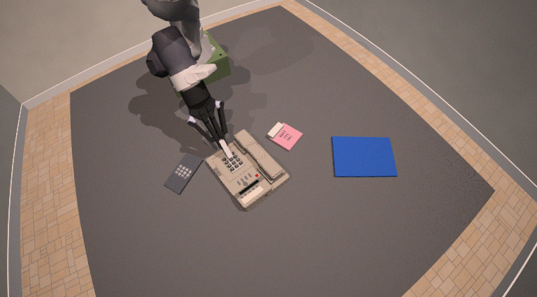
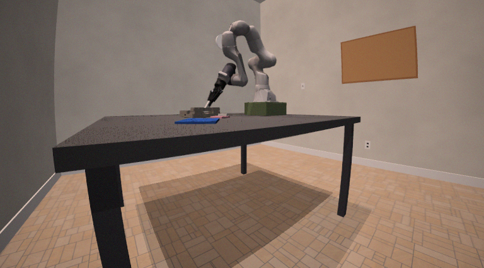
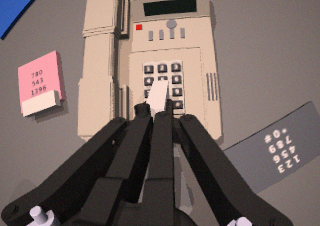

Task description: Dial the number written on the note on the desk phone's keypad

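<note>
My gripper is now 8 cm to the right of the handset, 6 cm short of it and 3 cm above it. Also, from my hand: pink note 21 cm to the left, 7 cm below, 2 cm ahead; blue mat 39 cm to the left, 23 cm ahead, 7 cm below.
</note>
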